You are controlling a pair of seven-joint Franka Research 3 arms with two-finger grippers.
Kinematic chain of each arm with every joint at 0, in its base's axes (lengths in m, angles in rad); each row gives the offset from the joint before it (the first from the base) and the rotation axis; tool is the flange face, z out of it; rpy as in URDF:
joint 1: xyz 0 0 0.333 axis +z
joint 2: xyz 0 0 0 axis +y
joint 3: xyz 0 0 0.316 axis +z
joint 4: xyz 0.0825 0 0 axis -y
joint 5: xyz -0.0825 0 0.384 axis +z
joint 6: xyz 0 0 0 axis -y
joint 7: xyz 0.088 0 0 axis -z
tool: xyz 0 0 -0.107 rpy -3.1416 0 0
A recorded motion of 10 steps. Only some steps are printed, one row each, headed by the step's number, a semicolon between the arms.
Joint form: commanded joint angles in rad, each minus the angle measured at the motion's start. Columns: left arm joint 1, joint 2, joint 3, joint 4, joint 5, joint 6, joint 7; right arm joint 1, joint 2, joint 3, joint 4, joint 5, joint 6, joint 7.
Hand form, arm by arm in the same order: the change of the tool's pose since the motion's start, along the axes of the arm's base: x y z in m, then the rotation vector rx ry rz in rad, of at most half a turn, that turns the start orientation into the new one. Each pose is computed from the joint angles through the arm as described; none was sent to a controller.
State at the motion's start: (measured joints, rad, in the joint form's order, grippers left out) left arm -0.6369 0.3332 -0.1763 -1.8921 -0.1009 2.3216 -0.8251; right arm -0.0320 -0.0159 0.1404 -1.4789 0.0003 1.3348 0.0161
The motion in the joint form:
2: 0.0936 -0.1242 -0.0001 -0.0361 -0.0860 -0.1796 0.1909; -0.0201 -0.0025 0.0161 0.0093 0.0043 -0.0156 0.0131
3: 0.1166 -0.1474 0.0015 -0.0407 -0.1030 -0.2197 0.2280; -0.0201 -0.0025 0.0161 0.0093 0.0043 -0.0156 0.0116
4: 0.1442 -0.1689 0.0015 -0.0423 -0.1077 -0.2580 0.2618; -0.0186 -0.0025 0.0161 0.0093 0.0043 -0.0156 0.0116
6: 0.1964 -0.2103 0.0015 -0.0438 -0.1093 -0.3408 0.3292; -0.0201 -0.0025 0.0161 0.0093 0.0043 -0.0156 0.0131
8: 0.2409 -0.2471 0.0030 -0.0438 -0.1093 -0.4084 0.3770; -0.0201 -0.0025 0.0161 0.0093 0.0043 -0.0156 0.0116
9: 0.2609 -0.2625 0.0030 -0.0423 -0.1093 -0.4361 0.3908; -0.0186 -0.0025 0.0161 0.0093 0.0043 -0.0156 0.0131
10: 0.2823 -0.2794 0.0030 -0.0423 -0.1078 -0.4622 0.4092; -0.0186 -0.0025 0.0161 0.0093 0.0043 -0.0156 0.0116
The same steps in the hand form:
2: 0.0121 0.0569 0.0433 0.0043 0.0808 -0.0770; -0.0025 -0.0016 0.0043 0.0015 0.0041 -0.0165
3: 0.0154 0.0706 0.0516 0.0022 0.1004 -0.0881; -0.0025 -0.0016 0.0043 0.0017 0.0041 -0.0150
4: 0.0203 0.0856 0.0603 0.0052 0.1118 -0.0990; -0.0026 -0.0008 0.0043 0.0017 0.0041 -0.0135
6: 0.0271 0.1149 0.0769 0.0172 0.1374 -0.1283; -0.0025 -0.0016 0.0043 0.0015 0.0041 -0.0165
8: 0.0317 0.1407 0.0925 0.0248 0.1561 -0.1423; -0.0025 -0.0016 0.0043 0.0017 0.0041 -0.0150
9: 0.0336 0.1516 0.0997 0.0270 0.1633 -0.1412; -0.0026 -0.0008 0.0043 0.0015 0.0041 -0.0150
10: 0.0354 0.1635 0.1071 0.0294 0.1677 -0.1433; -0.0026 -0.0008 0.0043 0.0017 0.0041 -0.0135

